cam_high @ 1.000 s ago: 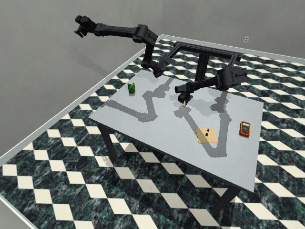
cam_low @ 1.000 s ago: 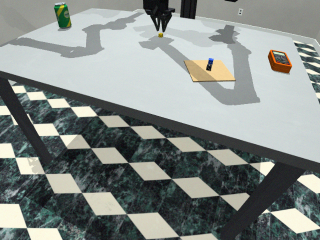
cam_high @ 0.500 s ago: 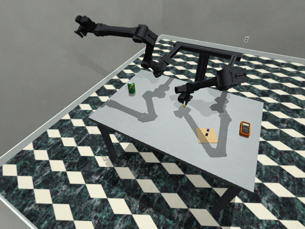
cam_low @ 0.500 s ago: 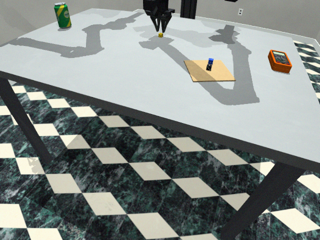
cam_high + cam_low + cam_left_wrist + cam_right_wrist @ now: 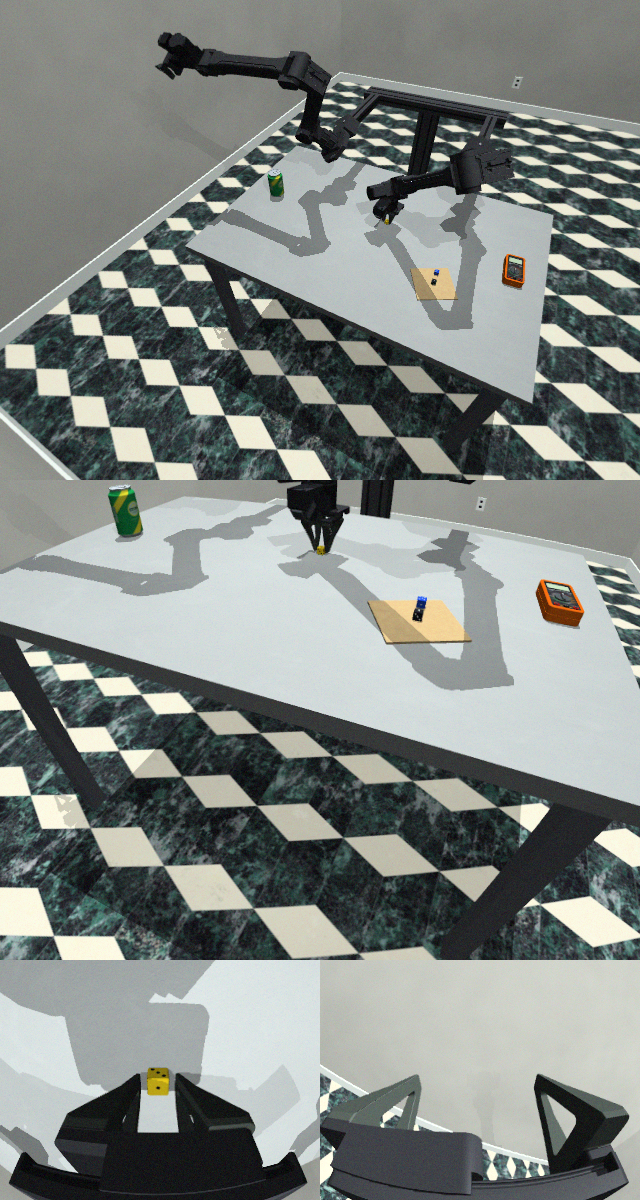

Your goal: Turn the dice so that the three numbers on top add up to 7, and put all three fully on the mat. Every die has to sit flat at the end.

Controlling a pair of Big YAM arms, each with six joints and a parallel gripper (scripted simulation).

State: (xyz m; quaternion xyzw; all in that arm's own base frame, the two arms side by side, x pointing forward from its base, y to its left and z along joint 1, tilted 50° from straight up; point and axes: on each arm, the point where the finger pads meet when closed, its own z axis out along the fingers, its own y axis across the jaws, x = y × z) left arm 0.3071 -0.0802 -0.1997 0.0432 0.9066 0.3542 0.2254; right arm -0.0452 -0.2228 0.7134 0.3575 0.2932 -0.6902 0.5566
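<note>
Right now my left hand is 1 cm above the yellow die. Round my left hand: tan mat: 25 cm ahead, 24 cm to the left, 1 cm below; then black die: 25 cm ahead, 24 cm to the left; then blue die: 24 cm to the left, 21 cm ahead.
</note>
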